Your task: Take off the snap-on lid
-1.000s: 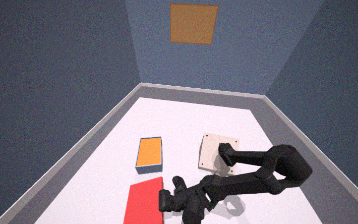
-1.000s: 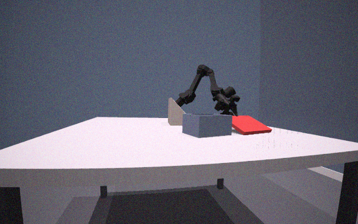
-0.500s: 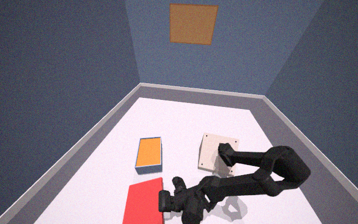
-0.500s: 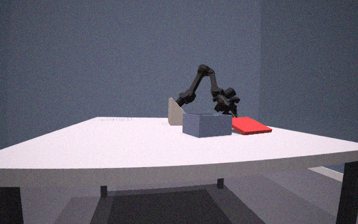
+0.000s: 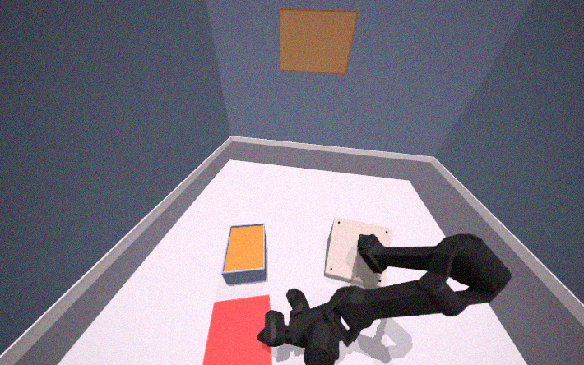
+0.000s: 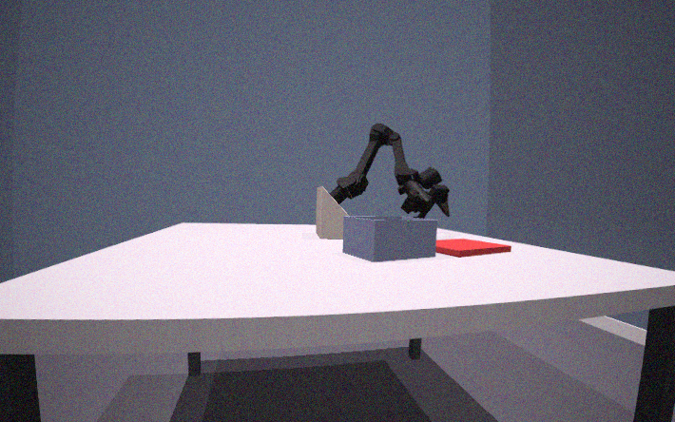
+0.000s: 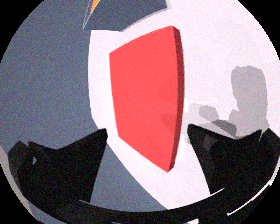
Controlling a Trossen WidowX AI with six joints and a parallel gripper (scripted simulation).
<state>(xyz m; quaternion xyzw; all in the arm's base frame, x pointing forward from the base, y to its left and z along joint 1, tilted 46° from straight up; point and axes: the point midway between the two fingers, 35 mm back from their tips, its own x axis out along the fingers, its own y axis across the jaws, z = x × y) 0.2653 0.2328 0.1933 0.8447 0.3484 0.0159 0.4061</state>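
Right now the red lid is 80 mm ahead of my gripper tip, 50 mm below it and 20 mm to the left of it. Also, from my gripper tip: storage box (230 mm to the right, 160 mm ahead, 20 mm below).
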